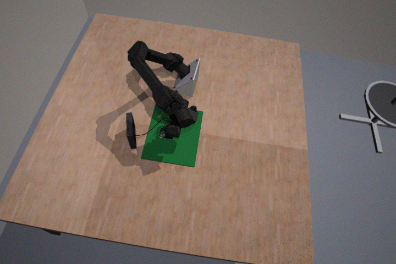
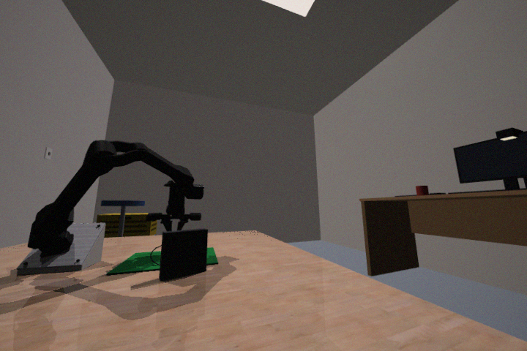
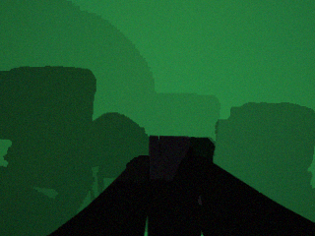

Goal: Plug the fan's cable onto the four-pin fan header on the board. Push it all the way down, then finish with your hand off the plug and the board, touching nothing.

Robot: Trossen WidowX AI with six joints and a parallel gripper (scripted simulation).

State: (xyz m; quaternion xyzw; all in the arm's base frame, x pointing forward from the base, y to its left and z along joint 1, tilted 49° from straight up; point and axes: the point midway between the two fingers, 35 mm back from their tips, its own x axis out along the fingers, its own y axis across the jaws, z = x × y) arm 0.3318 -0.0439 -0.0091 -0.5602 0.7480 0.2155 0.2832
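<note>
The white four-pin header lies 1 cm ahead of my gripper tip, 6 cm to the right of it and 6 cm below it. Also, from my gripper tip: black plug: 1 cm to the right, 1 cm above; green board: 2 cm to the right, 8 cm below; black fan: 3 cm ahead, 19 cm to the right.
</note>
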